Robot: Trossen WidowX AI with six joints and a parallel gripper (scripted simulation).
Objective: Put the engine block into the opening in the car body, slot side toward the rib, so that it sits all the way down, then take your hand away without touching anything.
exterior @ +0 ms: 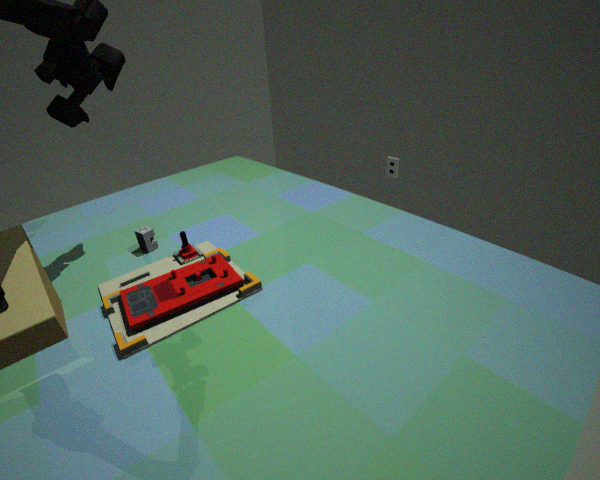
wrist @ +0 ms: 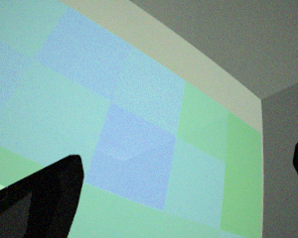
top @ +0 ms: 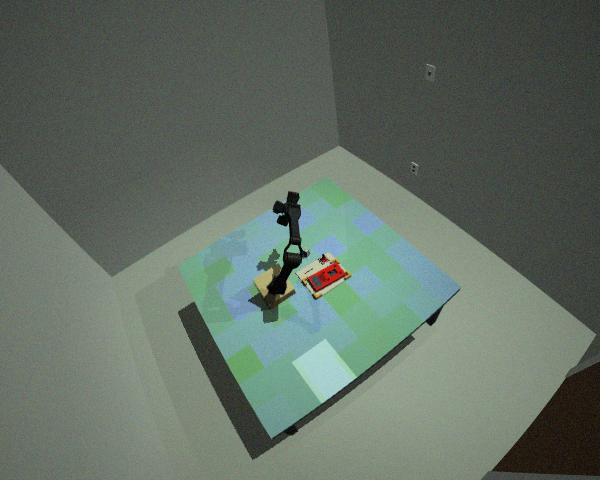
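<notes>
My gripper tip is 1 cm past the engine block, 13 cm to the left of it and 29 cm above it.
</notes>
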